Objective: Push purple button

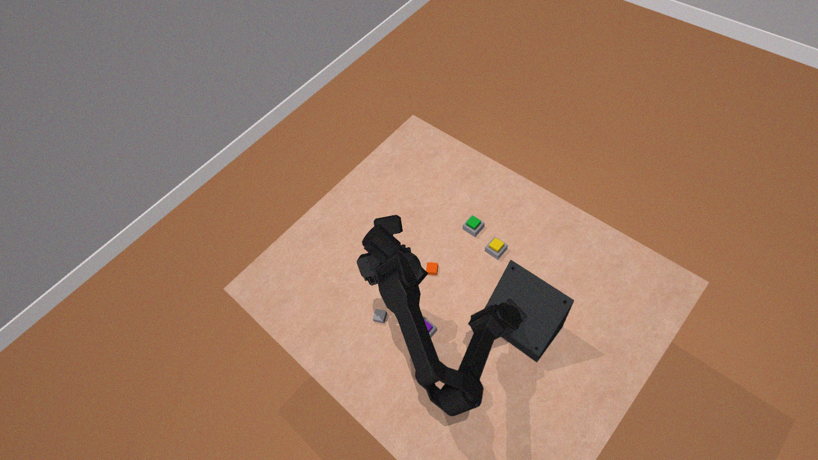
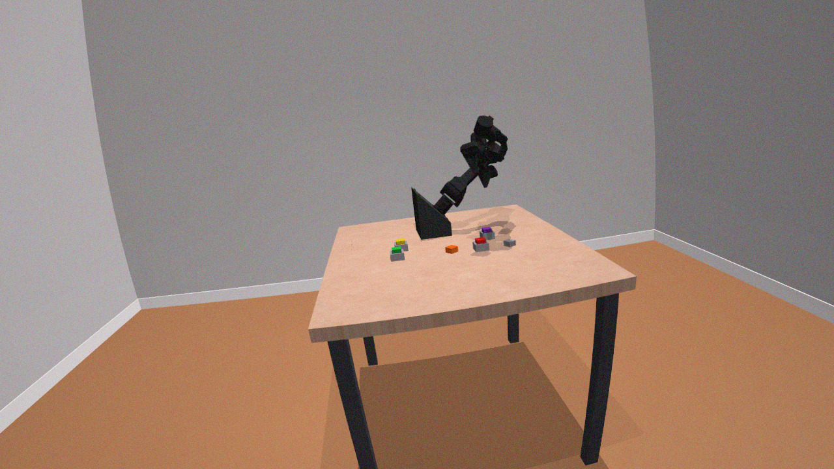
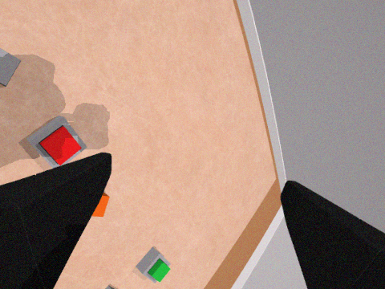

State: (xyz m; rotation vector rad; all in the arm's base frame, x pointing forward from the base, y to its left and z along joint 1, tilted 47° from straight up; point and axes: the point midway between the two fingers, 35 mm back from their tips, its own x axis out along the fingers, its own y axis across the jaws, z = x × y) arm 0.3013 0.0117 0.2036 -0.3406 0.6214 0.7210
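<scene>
The purple button is 21 cm below my gripper tip, 15 cm behind it and 3 cm to the left of it. The rest, counted from my gripper tip: orange block: 24 cm below, 12 cm to the right, 2 cm behind; then red button: 21 cm below, 2 cm behind, 1 cm to the right; then grey block: 24 cm below, 9 cm to the left, 3 cm behind.
</scene>
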